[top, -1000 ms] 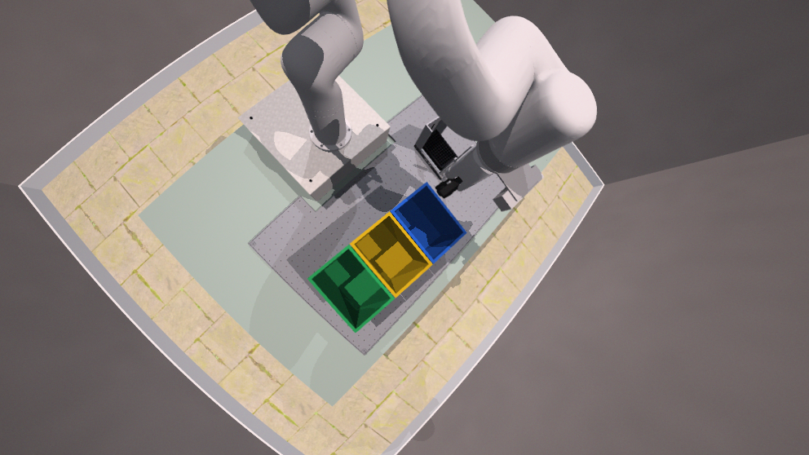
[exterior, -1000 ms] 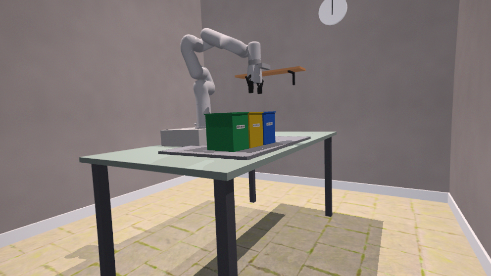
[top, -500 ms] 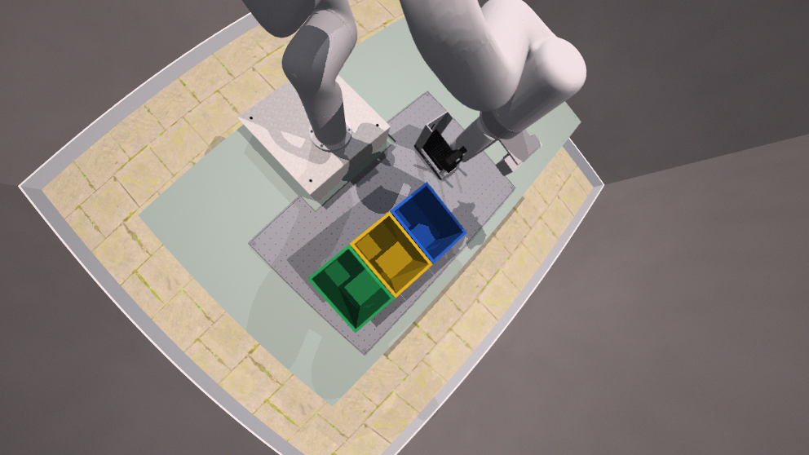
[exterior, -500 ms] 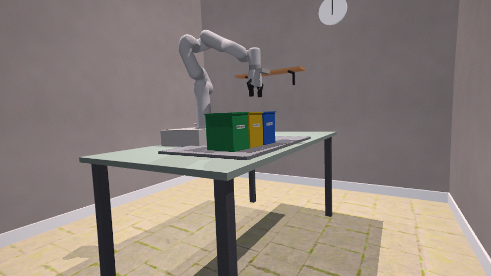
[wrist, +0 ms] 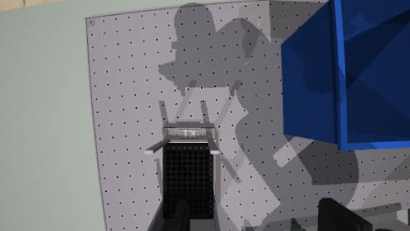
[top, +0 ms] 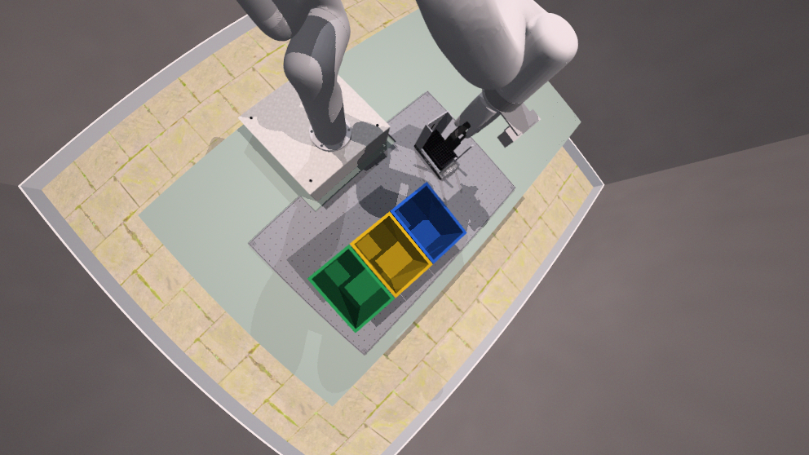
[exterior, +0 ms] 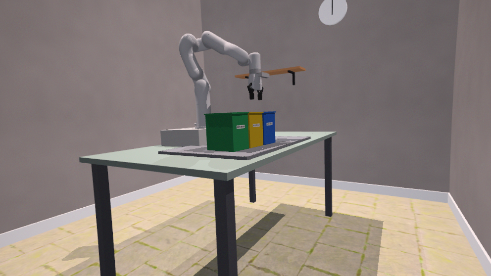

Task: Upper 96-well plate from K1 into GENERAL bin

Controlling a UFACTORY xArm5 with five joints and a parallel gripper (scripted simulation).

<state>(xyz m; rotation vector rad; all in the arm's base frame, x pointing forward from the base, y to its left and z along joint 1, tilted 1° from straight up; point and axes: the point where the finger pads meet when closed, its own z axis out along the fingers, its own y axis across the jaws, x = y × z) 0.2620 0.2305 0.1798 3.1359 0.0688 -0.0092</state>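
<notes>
Now: the black 96-well plate 23 cm below my hand, 6 cm to the left of it and 4 cm behind it. The rest, counted from my hand: white plate (25 cm below, 6 cm to the left, 4 cm behind); yellow bin (30 cm to the right, 18 cm below, 14 cm ahead); blue bin (18 cm below, 17 cm to the right, 13 cm ahead).
</notes>
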